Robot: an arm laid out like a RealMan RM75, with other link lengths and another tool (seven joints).
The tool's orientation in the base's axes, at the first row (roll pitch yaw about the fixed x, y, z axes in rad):
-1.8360, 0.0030, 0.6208
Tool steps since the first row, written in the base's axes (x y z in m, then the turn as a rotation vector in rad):
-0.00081, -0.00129, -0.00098, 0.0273, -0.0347, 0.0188
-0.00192, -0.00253, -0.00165, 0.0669, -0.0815, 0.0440
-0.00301, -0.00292, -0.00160, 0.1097, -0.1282, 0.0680
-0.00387, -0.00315, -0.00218, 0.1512, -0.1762, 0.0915
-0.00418, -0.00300, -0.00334, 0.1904, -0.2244, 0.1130
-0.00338, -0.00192, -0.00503, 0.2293, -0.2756, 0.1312
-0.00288, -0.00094, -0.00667, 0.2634, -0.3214, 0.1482
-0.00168, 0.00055, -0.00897, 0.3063, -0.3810, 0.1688
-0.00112, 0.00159, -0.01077, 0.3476, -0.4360, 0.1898
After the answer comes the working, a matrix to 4 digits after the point.
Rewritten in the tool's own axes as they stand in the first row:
-0.00141, 0.00110, -0.00030, 0.0020, -0.0066, -0.0475
-0.00303, 0.00185, -0.00047, 0.0069, -0.0149, -0.1131
-0.00414, 0.00172, -0.00018, 0.0145, -0.0216, -0.1800
-0.00497, 0.00220, 0.00028, 0.0202, -0.0277, -0.2472
-0.00514, 0.00324, 0.00087, 0.0240, -0.0322, -0.3127
-0.00385, 0.00476, 0.00171, 0.0258, -0.0330, -0.3795
-0.00287, 0.00621, 0.00263, 0.0269, -0.0344, -0.4390
-0.00102, 0.00829, 0.00373, 0.0270, -0.0350, -0.5153
0.00005, 0.00988, 0.00470, 0.0286, -0.0373, -0.5871

The tool's axes in the first row as the columns of a matrix, in the base's axes (rounded; the answer above uses it unrounded):
0.8134, 0.1501, -0.5620
0.5817, -0.2149, 0.7845
-0.0030, -0.9650, -0.2621

